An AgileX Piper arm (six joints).
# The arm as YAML. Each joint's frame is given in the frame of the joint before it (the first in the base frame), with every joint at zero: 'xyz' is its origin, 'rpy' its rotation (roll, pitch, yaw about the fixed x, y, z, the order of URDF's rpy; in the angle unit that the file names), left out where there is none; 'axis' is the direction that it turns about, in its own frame. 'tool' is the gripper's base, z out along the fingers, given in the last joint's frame.
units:
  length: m
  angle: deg
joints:
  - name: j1
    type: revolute
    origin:
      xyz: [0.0, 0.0, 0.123]
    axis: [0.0, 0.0, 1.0]
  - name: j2
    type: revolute
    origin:
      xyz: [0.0, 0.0, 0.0]
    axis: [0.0, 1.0, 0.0]
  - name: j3
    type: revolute
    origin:
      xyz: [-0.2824, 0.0, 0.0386]
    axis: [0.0, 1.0, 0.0]
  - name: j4
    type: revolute
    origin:
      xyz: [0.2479, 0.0, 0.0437]
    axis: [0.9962, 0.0, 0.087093]
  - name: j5
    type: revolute
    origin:
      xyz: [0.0, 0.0, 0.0]
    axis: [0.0, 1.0, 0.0]
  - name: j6
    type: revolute
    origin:
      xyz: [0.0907, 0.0, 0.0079]
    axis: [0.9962, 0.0, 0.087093]
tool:
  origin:
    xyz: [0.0, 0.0, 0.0]
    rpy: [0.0, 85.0, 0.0]
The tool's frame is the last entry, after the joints.
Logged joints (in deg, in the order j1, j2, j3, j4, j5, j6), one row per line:
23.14, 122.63, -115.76, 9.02, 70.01, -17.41
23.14, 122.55, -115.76, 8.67, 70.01, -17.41
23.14, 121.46, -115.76, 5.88, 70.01, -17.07
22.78, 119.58, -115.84, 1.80, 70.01, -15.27
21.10, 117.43, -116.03, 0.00, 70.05, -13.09
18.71, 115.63, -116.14, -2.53, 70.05, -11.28
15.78, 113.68, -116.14, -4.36, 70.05, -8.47
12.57, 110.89, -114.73, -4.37, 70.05, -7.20
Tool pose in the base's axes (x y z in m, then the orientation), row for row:
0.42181, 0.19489, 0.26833, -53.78, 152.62, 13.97
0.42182, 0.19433, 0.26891, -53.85, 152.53, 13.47
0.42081, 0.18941, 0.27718, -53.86, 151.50, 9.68
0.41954, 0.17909, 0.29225, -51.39, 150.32, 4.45
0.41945, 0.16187, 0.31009, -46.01, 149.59, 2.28
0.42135, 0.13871, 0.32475, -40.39, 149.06, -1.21
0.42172, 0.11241, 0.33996, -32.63, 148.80, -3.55
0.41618, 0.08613, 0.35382, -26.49, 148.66, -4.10
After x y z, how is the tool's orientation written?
As a rotation vector, in degrees.
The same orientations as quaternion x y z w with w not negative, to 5 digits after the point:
-0.32723, 0.92863, 0.08500, 0.15281
-0.32782, 0.92854, 0.08200, 0.15371
-0.32982, 0.92773, 0.05928, 0.16436
-0.31791, 0.92991, 0.02753, 0.18289
-0.28780, 0.93572, 0.01426, 0.20345
-0.25505, 0.94125, -0.00764, 0.22121
-0.20795, 0.94829, -0.02262, 0.23873
-0.16980, 0.95291, -0.02628, 0.24990

